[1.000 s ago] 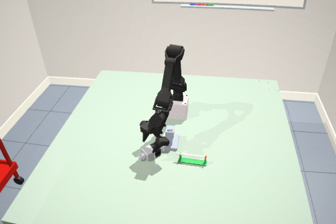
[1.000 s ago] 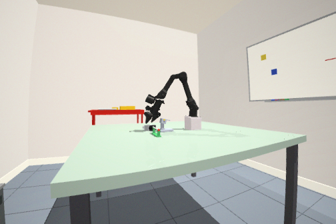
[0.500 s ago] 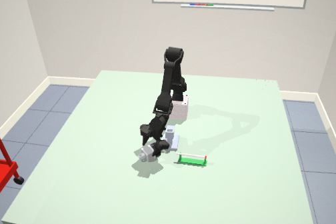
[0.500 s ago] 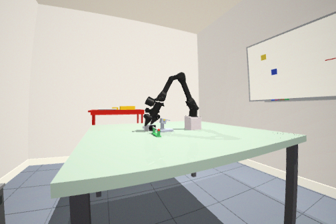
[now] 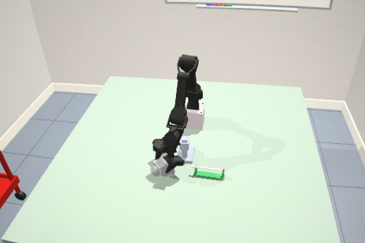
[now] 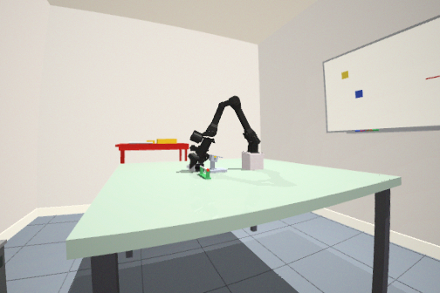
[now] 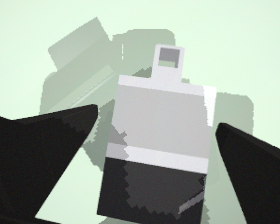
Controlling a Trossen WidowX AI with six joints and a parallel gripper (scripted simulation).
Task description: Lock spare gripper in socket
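My gripper tip is now right at the spare gripper. The rest, counted from my gripper tip: green rack: 2 cm ahead, 22 cm to the left; then grey-blue mount: 10 cm behind, 10 cm to the left, 3 cm above.
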